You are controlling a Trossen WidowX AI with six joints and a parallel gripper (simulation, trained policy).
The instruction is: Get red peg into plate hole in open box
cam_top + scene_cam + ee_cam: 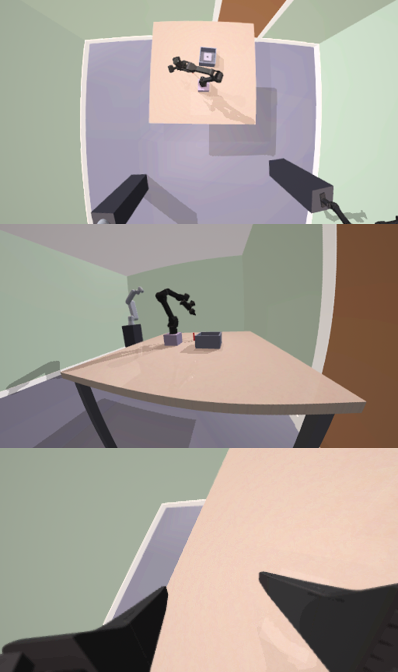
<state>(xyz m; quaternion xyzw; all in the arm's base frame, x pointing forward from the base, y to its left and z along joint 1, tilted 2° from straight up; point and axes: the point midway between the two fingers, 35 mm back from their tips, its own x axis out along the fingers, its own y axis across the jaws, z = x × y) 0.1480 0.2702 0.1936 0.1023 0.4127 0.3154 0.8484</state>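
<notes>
Now: the red peg 1 cm ahead of my gripper tip, 18 cm to the right of it and 24 cm below it. The rest, counted from my gripper tip: grey box 16 cm ahead, 37 cm to the right, 25 cm below; plate 16 cm ahead, 37 cm to the right, 23 cm below.
</notes>
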